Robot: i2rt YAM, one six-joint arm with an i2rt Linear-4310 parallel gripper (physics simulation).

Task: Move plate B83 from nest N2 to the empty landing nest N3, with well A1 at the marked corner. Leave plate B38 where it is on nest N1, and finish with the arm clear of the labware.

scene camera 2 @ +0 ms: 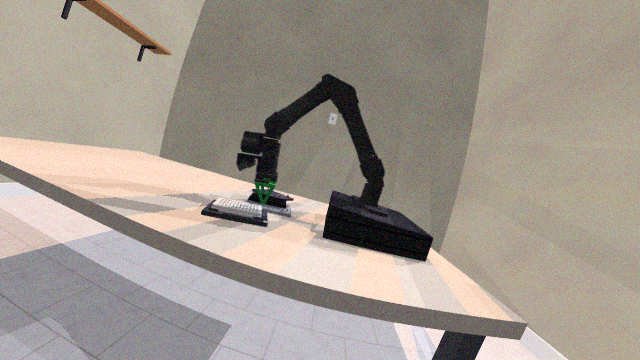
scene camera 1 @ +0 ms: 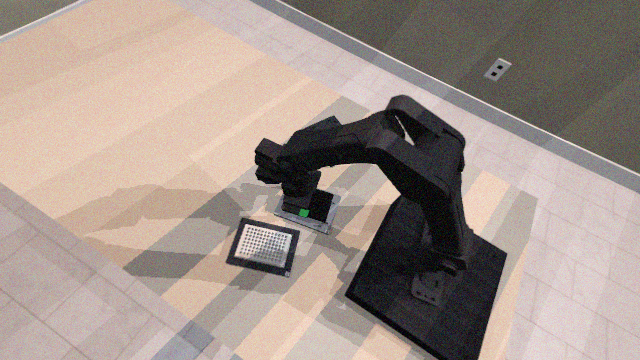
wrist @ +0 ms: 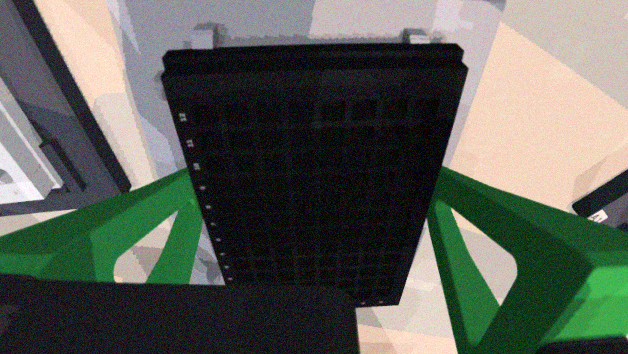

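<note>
The black well plate B83 (scene camera 1: 323, 204) (scene camera 2: 278, 196) (wrist: 314, 175) is between my green fingers, over the grey nest N2 (scene camera 1: 313, 224) (scene camera 2: 281, 211) (wrist: 263, 22), and looks slightly raised off it. My gripper (scene camera 1: 304, 212) (scene camera 2: 263, 191) (wrist: 314, 177) is shut on the plate's long sides. The white plate B38 (scene camera 1: 263, 244) (scene camera 2: 236, 206) (wrist: 14, 175) lies in the black nest N1 (scene camera 1: 234, 257) (scene camera 2: 219, 213) (wrist: 74, 119), just beside it. A corner of nest N3 (wrist: 604, 200) with an A1 label shows at the right edge of the wrist view; the arm hides it in the scene views.
The arm's black base (scene camera 1: 429, 286) (scene camera 2: 376, 223) stands to the right of the nests. The table edge (scene camera 2: 268, 281) runs in front. A wall shelf (scene camera 2: 121, 26) hangs high at the left.
</note>
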